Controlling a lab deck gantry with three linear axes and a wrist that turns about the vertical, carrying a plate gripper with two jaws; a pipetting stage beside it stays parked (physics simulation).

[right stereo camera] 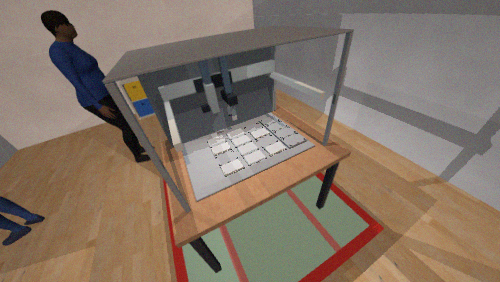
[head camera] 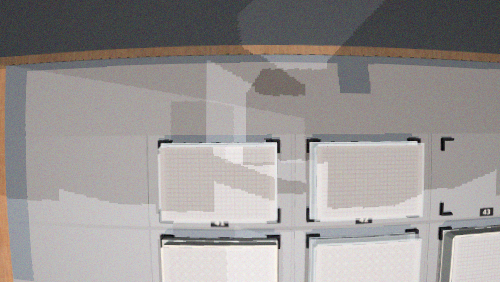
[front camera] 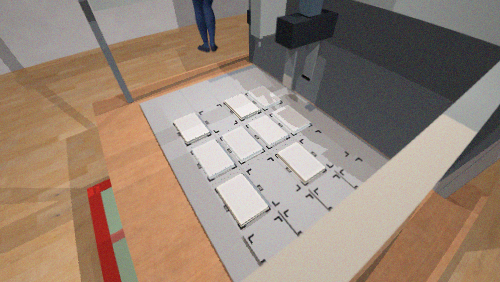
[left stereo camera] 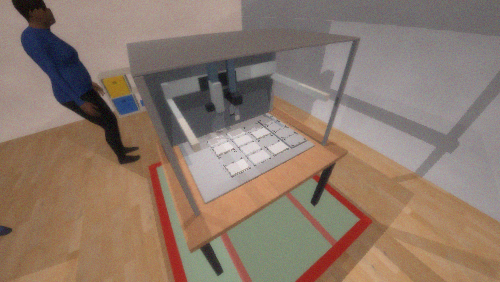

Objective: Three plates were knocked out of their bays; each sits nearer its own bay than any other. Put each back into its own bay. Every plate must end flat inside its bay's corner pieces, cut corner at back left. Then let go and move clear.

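Where they show: gripper, fingertip midpoint: (right stereo camera: 232, 117) (front camera: 297, 82) (left stereo camera: 234, 117); robot's base, origin of the base link: (right stereo camera: 225, 176) (front camera: 173, 123) (left stereo camera: 232, 176).
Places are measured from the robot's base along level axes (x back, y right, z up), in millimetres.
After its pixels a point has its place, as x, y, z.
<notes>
In the head view, one clear-edged white plate (head camera: 217, 182) {-64, -366, 14} (front camera: 263, 96) {-68, -360, 14} lies straight in bay 41, and another plate (head camera: 369, 182) {-225, -363, 14} (front camera: 291, 119) {-239, -358, 14} lies straight in bay 42, within its black corner pieces. My gripper (front camera: 297, 80) {-228, -364, 160} (left stereo camera: 234, 114) {-228, -364, 160} (right stereo camera: 233, 116) {-228, -364, 160} hangs above the back of the deck, jaws apart and empty, clear of the plates. It does not show in the head view. More plates stand in front: a left one (front camera: 242, 106) {-75, -253, 14} (head camera: 220, 262) {-66, -280, 14}, a middle one (front camera: 268, 130) {-236, -254, 14} (head camera: 367, 260) {-226, -277, 14} and a thicker right one (front camera: 301, 161) {-397, -254, 14} (head camera: 477, 255) {-365, -272, 14}. Cut corners are too small to tell.
Bay 43 (head camera: 446, 144) {-332, -403, 0} holds no plate. Nearer the front edge are several plates, among them a left one (front camera: 191, 127) {-72, -42, 14}, a middle one (front camera: 213, 158) {-237, -42, 14} and a right one (front camera: 243, 199) {-402, -43, 14}; another (front camera: 241, 143) {-234, -145, 15} lies behind them. The pipetting stage (left stereo camera: 216, 97) (right stereo camera: 212, 97) stands beside my gripper.
</notes>
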